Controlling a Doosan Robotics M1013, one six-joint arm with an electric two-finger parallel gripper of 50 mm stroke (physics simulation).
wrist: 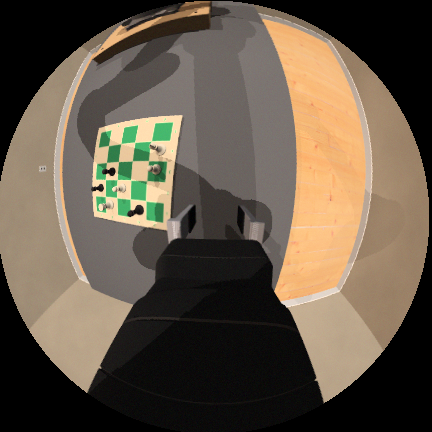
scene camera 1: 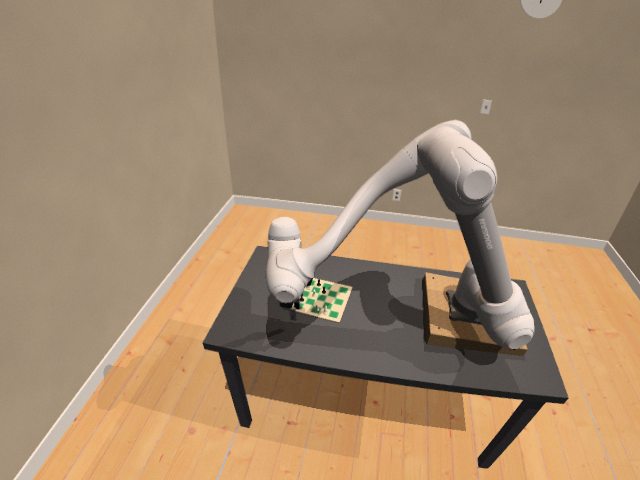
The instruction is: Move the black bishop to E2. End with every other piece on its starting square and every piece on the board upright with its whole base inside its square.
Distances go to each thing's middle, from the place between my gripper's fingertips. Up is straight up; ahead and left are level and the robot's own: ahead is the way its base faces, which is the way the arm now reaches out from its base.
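Chessboard (scene camera 1: 336, 296): my hand is 190 mm to the left of it, 80 mm above it and 60 mm past it.
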